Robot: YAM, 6 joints.
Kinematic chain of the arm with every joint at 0, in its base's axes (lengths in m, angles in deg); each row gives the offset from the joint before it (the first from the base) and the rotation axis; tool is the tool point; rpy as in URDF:
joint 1: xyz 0 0 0.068 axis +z
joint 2: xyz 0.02 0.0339 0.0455 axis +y
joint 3: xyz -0.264 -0.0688 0 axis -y
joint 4: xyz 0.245 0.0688 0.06 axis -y
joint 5: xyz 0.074 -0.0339 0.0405 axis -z
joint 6: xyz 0.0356 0 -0.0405 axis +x
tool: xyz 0 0 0 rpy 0 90 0
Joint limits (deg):
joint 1: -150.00..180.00
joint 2: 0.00..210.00
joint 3: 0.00..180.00
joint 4: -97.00..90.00
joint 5: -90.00..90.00
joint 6: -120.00..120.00
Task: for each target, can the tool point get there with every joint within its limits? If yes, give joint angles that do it. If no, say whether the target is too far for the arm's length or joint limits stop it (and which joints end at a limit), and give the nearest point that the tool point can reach.
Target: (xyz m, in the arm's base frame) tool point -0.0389 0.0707 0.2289
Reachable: yes | joints 142.76 17.85 24.74 -45.16 66.97 1.15
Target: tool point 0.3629 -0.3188 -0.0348
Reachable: yes | joints -37.57 161.90 114.53 -42.00 61.98 -7.96
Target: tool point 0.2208 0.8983 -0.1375
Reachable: no: too far | nearest point 0.1487 0.6051 -0.0538 | short by 0.313 m
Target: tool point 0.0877 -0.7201 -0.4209
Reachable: no: too far | nearest point 0.0635 -0.5213 -0.2519 | short by 0.262 m
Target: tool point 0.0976 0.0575 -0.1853
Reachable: yes | joints 40.43 180.09 37.11 45.82 33.35 28.75
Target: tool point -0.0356 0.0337 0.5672
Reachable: yes | joints -74.73 47.13 119.00 -66.82 45.60 -74.87
